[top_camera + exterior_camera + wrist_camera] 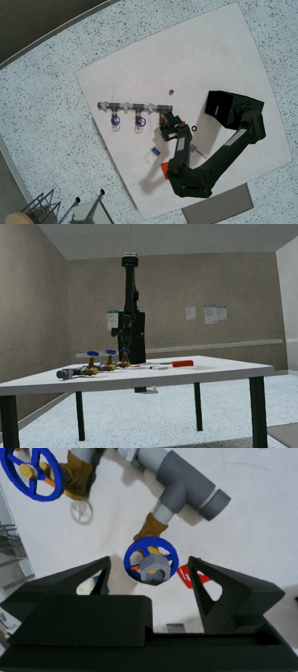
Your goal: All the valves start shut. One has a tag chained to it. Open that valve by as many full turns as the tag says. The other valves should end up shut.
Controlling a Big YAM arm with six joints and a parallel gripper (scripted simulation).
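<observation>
Now: the red tag 7 cm behind my hand, 6 cm to the left of it and 11 cm below it. The rest, counted from my hand: grey object (10 cm behind, 18 cm to the right, 11 cm below); then red block (11 cm ahead, 35 cm to the left, 10 cm below); then grey tool (13 cm behind, 29 cm to the left, 11 cm below).
</observation>
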